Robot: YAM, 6 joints.
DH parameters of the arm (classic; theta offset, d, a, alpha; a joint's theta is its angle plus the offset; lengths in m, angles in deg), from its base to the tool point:
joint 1: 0 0.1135 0.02 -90
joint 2: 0 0 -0.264 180
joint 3: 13.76 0 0.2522 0
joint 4: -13.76 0 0.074 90
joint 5: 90 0 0 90
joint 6: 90 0.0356 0 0
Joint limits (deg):
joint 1: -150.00..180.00
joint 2: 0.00..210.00
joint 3: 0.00..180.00
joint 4: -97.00..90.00
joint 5: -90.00..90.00
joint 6: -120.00..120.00
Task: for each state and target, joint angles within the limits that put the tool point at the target. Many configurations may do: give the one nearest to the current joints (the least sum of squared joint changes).
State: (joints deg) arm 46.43 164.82 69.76 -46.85 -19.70 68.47
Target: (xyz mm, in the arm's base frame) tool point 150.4 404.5 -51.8
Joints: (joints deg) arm 67.88 153.74 95.98 -35.90 -21.35 68.47
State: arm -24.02 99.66 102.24 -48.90 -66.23 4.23
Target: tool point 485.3 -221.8 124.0
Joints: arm -27.85 145.81 118.27 -30.05 -59.38 4.23
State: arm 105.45 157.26 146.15 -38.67 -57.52 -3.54
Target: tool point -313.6 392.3 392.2
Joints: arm 125.09 134.17 151.57 -44.20 -60.85 -3.54
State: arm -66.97 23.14 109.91 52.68 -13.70 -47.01
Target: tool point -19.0 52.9 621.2
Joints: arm -63.06 43.09 89.50 48.06 -11.39 -47.01
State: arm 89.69 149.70 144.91 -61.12 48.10 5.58
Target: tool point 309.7 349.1 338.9
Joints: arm 51.82 130.51 142.34 -72.72 50.95 5.58
